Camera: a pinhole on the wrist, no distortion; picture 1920 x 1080 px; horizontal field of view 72.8 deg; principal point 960.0 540.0 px. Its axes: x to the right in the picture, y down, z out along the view. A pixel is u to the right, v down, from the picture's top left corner.
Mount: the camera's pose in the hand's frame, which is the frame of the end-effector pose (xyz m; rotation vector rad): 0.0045 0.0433 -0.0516 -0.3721 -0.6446 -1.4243
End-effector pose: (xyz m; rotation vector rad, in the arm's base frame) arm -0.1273 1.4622 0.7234 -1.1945 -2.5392 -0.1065
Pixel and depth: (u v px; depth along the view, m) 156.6 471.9 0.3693
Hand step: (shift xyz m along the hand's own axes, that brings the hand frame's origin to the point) -0.0884 0.4422 0.0932
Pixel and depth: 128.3 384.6 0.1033
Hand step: -0.0283 0.1557 -0.0134
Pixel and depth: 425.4 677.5 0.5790
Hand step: -0.0490 0.5862 0.2612
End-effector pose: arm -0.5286 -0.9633 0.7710 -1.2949 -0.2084 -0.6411
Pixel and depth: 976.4 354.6 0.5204
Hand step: -0.1661 0.3406 0.3470
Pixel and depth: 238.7 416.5 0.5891
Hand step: -0.1675 0.6470 0.1987
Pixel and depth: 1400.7 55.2 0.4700
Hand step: -0.2527 0.1768 0.3875
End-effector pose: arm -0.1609 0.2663 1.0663 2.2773 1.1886 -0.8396
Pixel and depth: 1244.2 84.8 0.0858
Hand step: -0.0407 0.0761 0.0225
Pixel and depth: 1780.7 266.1 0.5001
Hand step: -0.1868 0.0807 0.5163
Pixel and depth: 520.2 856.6 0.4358
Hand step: 0.0237 0.4347 0.2115
